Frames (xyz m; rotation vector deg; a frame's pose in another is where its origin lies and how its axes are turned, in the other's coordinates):
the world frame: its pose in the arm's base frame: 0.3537 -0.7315 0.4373 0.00 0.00 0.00
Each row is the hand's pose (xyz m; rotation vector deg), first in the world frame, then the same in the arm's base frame.
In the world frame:
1: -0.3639 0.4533 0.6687 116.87 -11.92 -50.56
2: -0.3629 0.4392 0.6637 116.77 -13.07 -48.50
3: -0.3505 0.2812 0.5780 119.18 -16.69 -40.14
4: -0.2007 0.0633 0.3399 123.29 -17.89 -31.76
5: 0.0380 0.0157 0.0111 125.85 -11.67 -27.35
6: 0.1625 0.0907 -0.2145 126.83 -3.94 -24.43
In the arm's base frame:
1: -0.0102 -0.2782 1.1060 116.87 -11.92 -50.56
2: -0.0092 -0.2923 1.1010 116.77 -13.07 -48.50
3: 0.0032 -0.4503 1.0153 119.18 -16.69 -40.14
4: 0.1530 -0.6682 0.7772 123.29 -17.89 -31.76
5: 0.3917 -0.7158 0.4484 125.85 -11.67 -27.35
6: 0.5162 -0.6408 0.2228 126.83 -3.94 -24.43

